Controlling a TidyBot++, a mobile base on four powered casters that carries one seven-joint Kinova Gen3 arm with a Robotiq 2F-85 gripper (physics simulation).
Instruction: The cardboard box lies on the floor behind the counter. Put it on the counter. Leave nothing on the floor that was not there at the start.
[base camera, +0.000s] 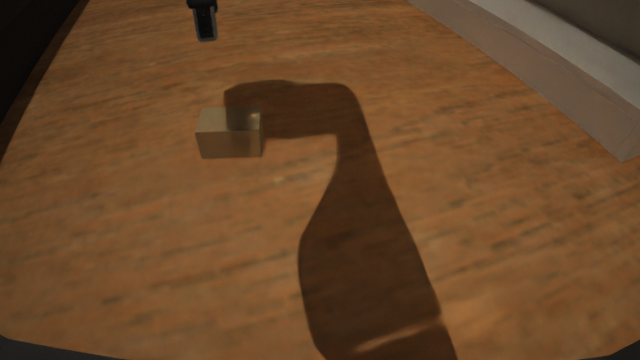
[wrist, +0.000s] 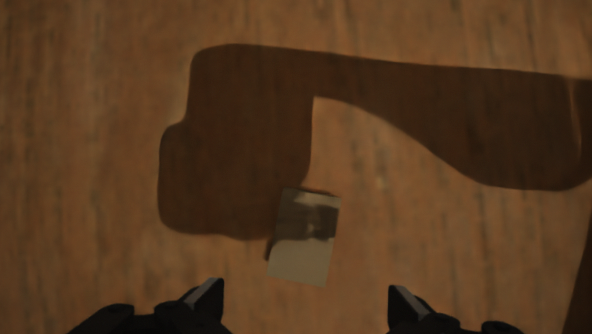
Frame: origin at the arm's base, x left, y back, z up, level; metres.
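Seen in the pictures: gripper, fingertip midpoint: (base camera: 208, 25) (wrist: 305, 300).
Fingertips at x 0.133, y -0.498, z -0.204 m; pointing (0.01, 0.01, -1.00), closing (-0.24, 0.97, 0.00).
Observation:
Pixels of each thing's middle, then the offset from my fingertips to it. "pt": a spot on its surface instead. Level surfaces: height alone.
- small tan cardboard box at the middle of its body: (wrist: 304, 233) (base camera: 231, 131) dx -0.006, dy -0.004, dz -0.167 m
- wooden floor at its surface level: dz -0.192 m
- pale shelf unit's base board at a spot on its surface: (base camera: 520, 55) pt dx -0.586, dy -0.297, dz -0.143 m
The small tan cardboard box (base camera: 229, 144) (wrist: 302, 257) lies flat on the wooden floor (base camera: 150, 225) (wrist: 90, 150), left of the middle in the base view. Part of its top is in the arm's shadow. My gripper (base camera: 206, 31) (wrist: 305, 300) is open and empty, pointing down above the floor. In the wrist view the box shows between the two fingertips and mostly above their line, turned slightly, its long side running roughly up and down. In the base view one finger shows at the top edge; the rest of the gripper is cut off. The counter's top does not show.
The counter's dark side (base camera: 25, 45) runs along the left edge of the base view. A pale shelf unit's base board (base camera: 520, 55) runs along the right side. The arm's long shadow falls across the floor, right of the box in the base view.

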